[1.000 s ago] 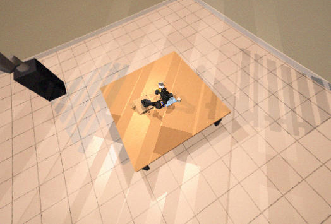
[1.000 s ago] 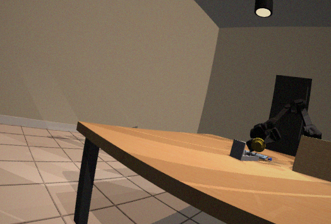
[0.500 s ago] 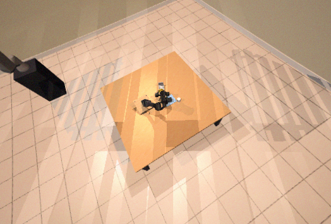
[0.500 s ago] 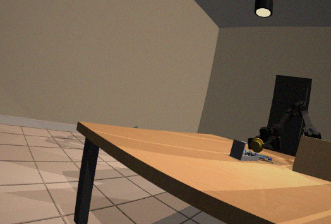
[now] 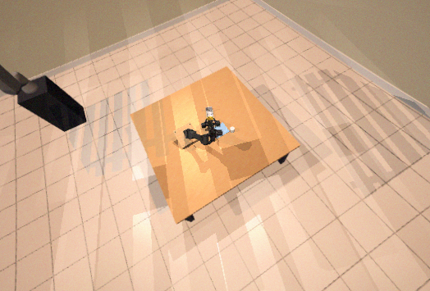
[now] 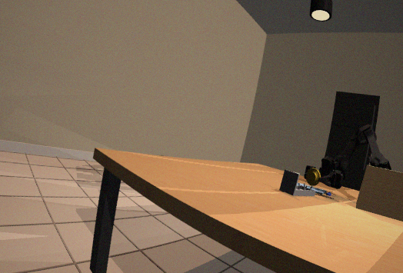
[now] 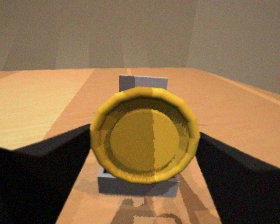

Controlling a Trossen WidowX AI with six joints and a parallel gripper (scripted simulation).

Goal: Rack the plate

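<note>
The grey dish rack is 20 mm ahead of my gripper tip, 60 mm to the left of it and 50 mm below it. The rest, counted from my gripper tip: blue spoon (70 mm behind, 140 mm to the right, 70 mm below); then yellow plate (10 mm to the right); then light blue mat (30 mm ahead, 150 mm to the right, 70 mm below).
</note>
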